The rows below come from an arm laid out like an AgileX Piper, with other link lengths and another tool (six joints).
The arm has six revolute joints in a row. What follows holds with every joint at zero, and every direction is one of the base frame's. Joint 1 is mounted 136.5 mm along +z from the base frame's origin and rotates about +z. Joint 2 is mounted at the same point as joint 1 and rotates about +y. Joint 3 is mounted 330.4 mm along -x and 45.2 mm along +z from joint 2 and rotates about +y. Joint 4 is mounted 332.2 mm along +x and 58.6 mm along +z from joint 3 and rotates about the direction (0.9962, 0, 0.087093). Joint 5 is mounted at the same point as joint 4 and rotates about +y. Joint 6 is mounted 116.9 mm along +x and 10.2 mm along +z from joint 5 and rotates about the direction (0.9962, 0, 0.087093). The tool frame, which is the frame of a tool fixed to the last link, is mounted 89.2 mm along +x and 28.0 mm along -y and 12.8 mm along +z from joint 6; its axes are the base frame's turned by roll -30.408, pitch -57.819 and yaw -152.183 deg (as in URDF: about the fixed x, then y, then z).
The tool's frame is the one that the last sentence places.
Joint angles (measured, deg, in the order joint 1, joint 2, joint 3, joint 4, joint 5, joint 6), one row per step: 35.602 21.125 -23.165 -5.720 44.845 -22.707; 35.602 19.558 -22.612 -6.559 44.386 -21.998; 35.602 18.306 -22.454 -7.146 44.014 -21.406; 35.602 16.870 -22.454 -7.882 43.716 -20.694; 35.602 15.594 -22.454 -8.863 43.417 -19.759; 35.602 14.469 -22.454 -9.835 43.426 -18.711; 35.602 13.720 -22.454 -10.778 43.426 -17.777; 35.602 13.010 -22.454 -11.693 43.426 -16.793
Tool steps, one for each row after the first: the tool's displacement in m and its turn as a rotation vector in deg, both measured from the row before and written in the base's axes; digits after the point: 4 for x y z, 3 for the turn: -0.0013 -0.0034 0.0026 0.665 -1.398 -0.486; -0.0011 -0.0025 0.0045 0.794 -1.292 -0.386; -0.0014 -0.0032 0.0063 0.930 -1.543 -0.482; -0.0010 -0.0036 0.0059 0.822 -1.460 -0.642; -0.0012 -0.0039 0.0043 0.675 -1.033 -0.741; -0.0005 -0.0032 0.0030 0.412 -0.767 -0.676; -0.0005 -0.0032 0.0028 0.463 -0.704 -0.692
